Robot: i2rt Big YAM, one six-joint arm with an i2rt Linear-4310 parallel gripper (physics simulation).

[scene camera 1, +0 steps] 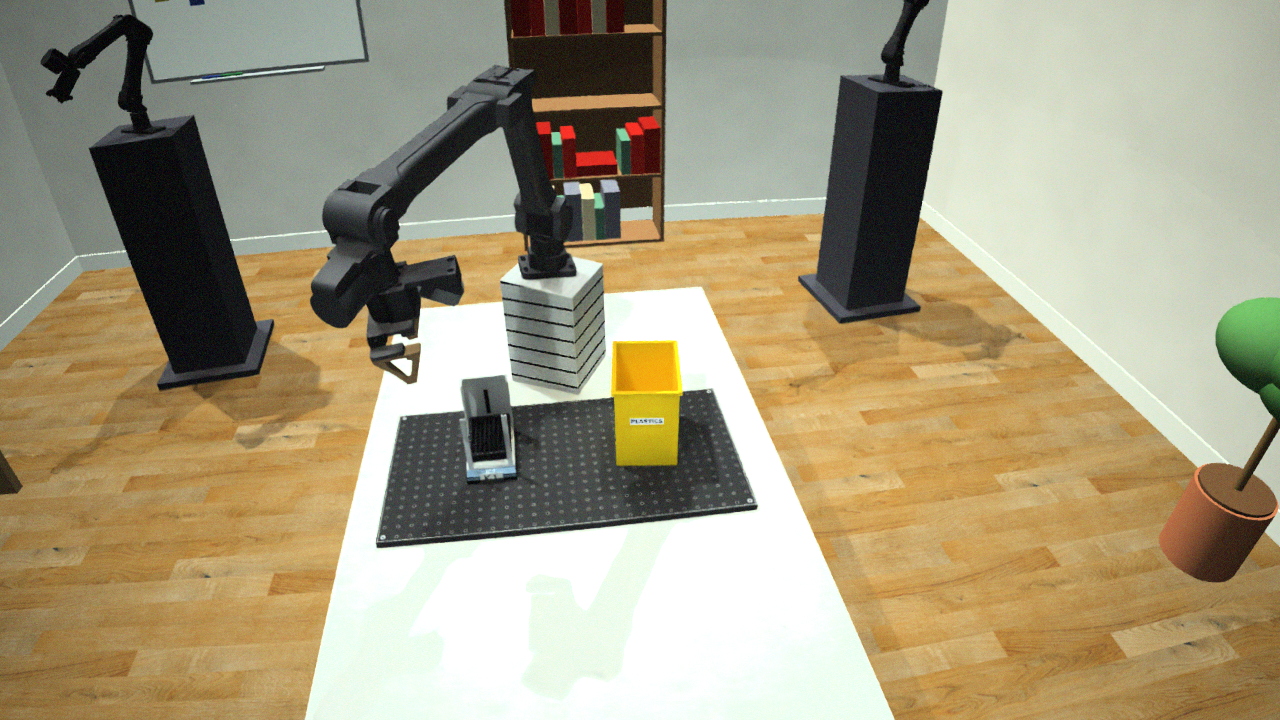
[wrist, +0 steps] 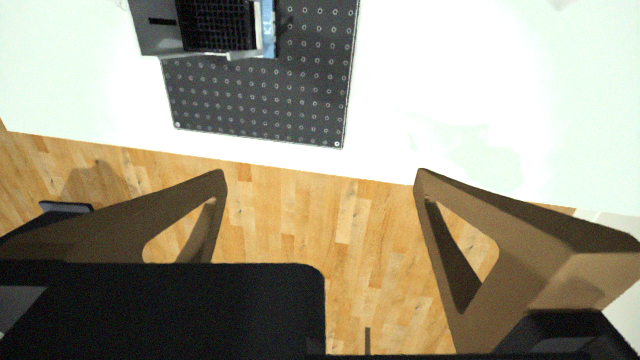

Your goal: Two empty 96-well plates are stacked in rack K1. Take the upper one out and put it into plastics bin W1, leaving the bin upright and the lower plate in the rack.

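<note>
Rack K1 [scene camera 1: 472,392] [wrist: 155,40] is grey with a tall slotted back panel and a blue front label. It stands upright on the left part of the black board. A black 96-well plate [scene camera 1: 487,437] [wrist: 220,25] lies in it with its wells up; the two stacked plates cannot be told apart. The yellow plastics bin W1 [scene camera 1: 646,443] stands upright on the board, right of the rack. My gripper [scene camera 1: 401,367] [wrist: 320,179] is open and empty, above and to the left of the rack in the scene view. In the wrist view the rack is partly cut off at the top.
The black perforated board [scene camera 1: 563,501] [wrist: 255,107] lies on the white table [scene camera 1: 590,626] [wrist: 450,65]. The arm stands on a striped light pedestal [scene camera 1: 541,335] behind the board. Two dark pillars [scene camera 1: 179,259] [scene camera 1: 881,197] bearing other arms stand farther back.
</note>
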